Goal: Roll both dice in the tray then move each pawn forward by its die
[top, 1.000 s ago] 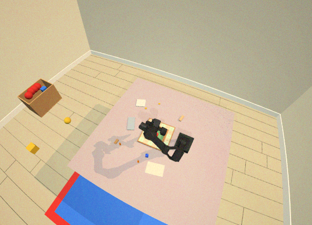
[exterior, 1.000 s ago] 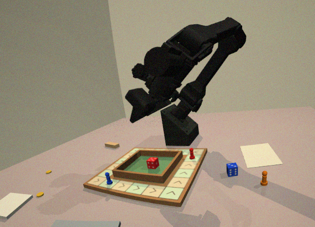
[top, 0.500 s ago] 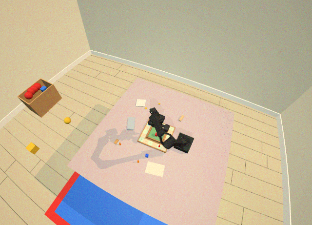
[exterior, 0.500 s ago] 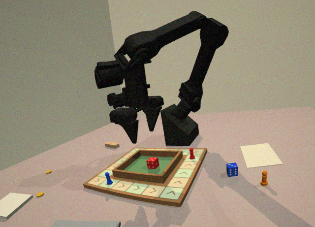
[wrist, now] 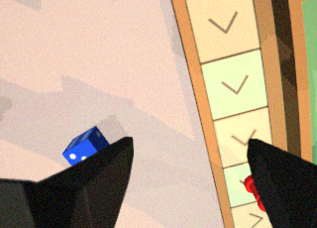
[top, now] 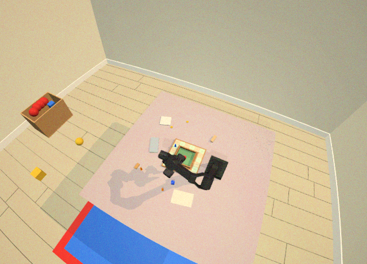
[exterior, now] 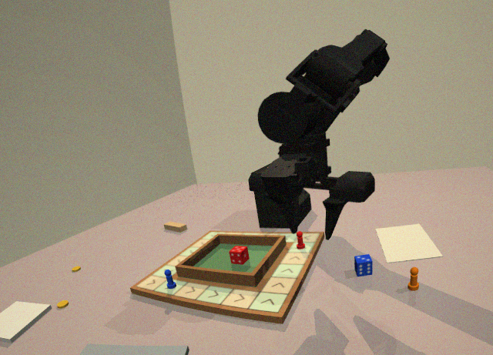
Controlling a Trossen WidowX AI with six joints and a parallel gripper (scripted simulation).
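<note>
My gripper tip is 90 mm past the red pawn, 50 mm above it and 40 mm to the left of it. The rest, counted from my gripper tip: white card 160 mm to the left, 130 mm behind, 80 mm below; green tray 160 mm to the right, 70 mm below, 20 mm behind; blue pawn 220 mm to the right, 90 mm ahead, 50 mm below.
</note>
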